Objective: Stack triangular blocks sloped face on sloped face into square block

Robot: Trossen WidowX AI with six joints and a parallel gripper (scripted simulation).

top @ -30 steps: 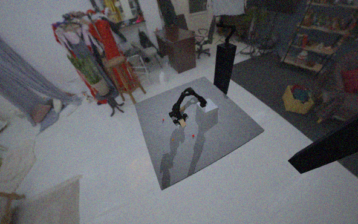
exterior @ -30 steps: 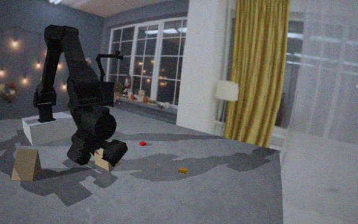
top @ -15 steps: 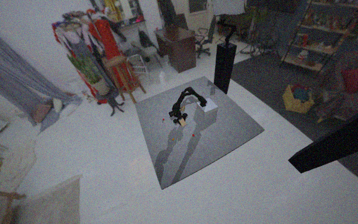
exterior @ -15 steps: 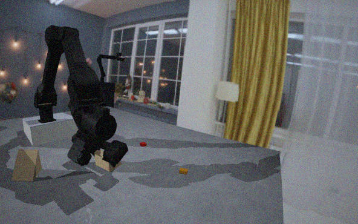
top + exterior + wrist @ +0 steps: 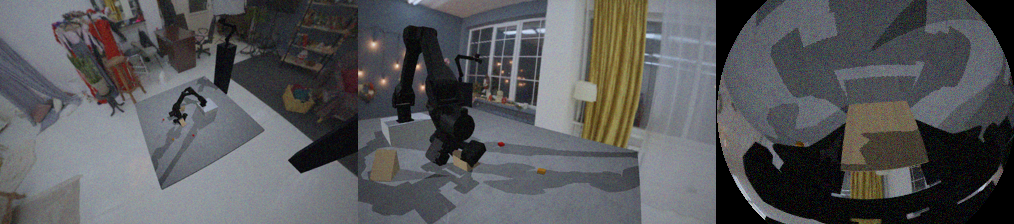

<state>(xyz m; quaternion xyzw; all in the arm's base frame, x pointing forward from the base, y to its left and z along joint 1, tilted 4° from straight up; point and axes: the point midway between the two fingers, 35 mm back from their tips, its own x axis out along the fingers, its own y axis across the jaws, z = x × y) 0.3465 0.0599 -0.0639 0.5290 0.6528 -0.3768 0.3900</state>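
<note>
Right now the small red brick is 210 mm to the left of my gripper tip, 30 mm behind it and 10 mm below it. Also, from my gripper tip: small orange brick 200 mm ahead, 140 mm to the left, 10 mm below.
</note>
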